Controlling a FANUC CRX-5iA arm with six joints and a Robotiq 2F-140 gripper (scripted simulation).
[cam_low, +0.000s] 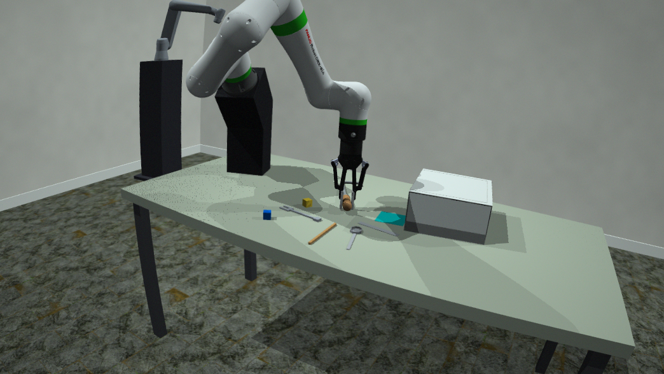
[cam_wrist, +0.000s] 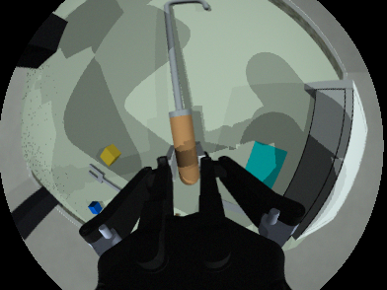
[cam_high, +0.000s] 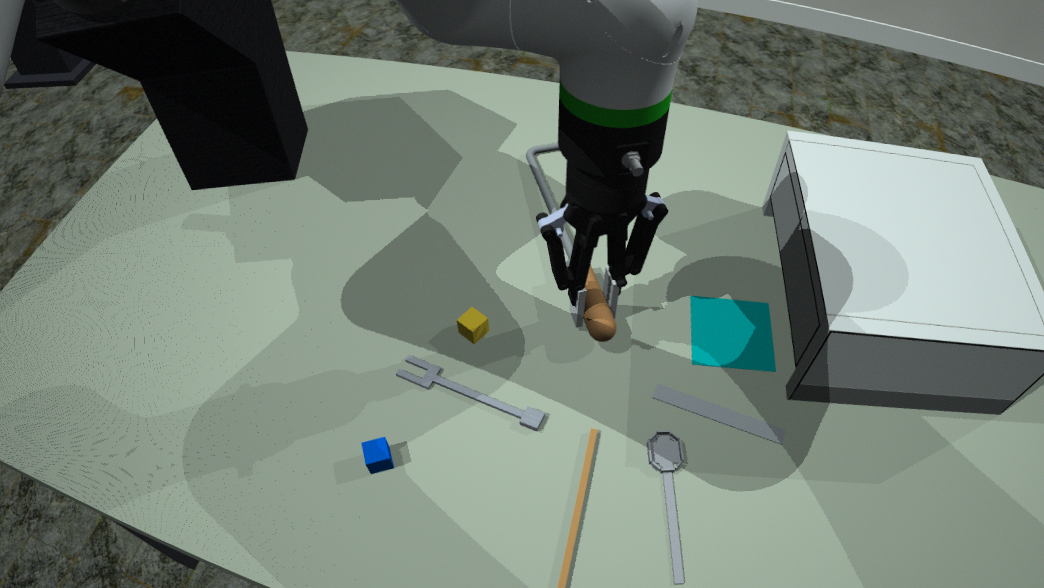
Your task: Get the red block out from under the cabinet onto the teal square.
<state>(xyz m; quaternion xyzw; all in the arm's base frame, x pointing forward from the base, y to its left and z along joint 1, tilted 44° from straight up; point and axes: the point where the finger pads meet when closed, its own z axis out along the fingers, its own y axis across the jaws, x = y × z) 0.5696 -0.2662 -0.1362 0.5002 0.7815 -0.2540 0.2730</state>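
Now: the yellow cube 13 cm behind my hand, 4 cm to the right of it and 3 cm below it. The rest, counted from my hand: teal square (17 cm ahead, 4 cm below, 1 cm to the right); flat grey bar (15 cm ahead, 12 cm to the right, 4 cm below); grey fork tool (12 cm to the right, 12 cm behind, 3 cm below).
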